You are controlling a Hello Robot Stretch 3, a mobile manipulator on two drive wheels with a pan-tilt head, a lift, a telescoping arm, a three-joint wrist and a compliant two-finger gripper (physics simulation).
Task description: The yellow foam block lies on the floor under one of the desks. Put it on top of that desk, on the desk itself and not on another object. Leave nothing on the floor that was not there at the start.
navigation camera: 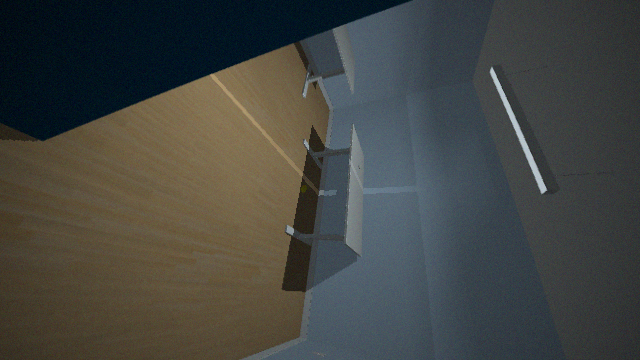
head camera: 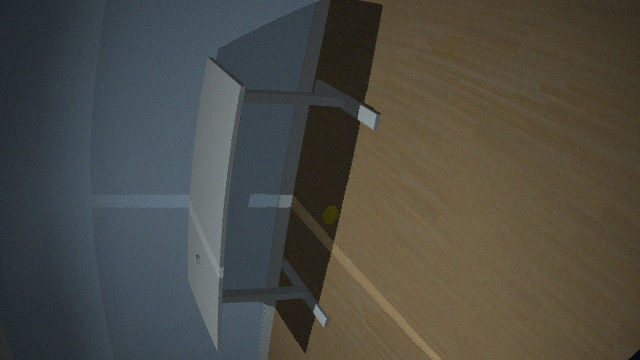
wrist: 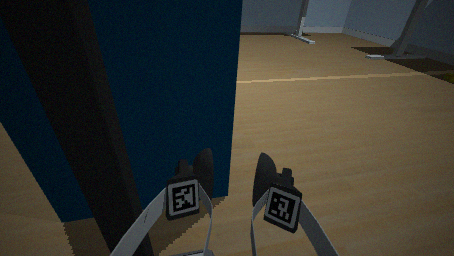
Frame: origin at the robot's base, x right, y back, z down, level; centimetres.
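Seen in the pictures: gripper, fingertip midpoint: (wrist: 234, 167).
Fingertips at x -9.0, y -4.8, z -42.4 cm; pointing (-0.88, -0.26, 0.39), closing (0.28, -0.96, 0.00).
Observation:
A point is followed by its place in that frame.
The yellow foam block (head camera: 330, 215) {x -118.9, y -210.2, z -4.4 cm} (navigation camera: 304, 189) {x -118.2, y -211.8, z -4.5 cm} (wrist: 450, 78) {x -118.7, y -209.4, z -2.7 cm} lies on the shadowed floor under a white-topped desk (head camera: 212, 150) {x -86.0, y -218.6, z -72.0 cm} (navigation camera: 355, 200) {x -103.4, y -219.6, z -72.0 cm}, roughly midway between its two legs and near the front edge of the shadow. The head and navigation views show the room turned on its side. In the wrist view the block is partly cut off at the right edge, beyond one foot of the desk. My gripper (wrist: 234, 167) {x -9.0, y -4.8, z -42.4 cm} is open, with nothing between the fingertips, well apart from the block. It does not show in the head or navigation views.
A small object (head camera: 197, 259) (navigation camera: 358, 167) sits on the desk top. A large dark blue block-like unit (navigation camera: 150, 55) {x -39.9, y -6.5, z -82.5 cm} (wrist: 175, 75) {x -39.8, y -0.4, z -39.4 cm} stands close beside my gripper, at the left in the wrist view. A second desk (navigation camera: 346, 57) {x -263.9, y -137.8, z -72.0 cm} stands farther off. A wall runs behind the desks.

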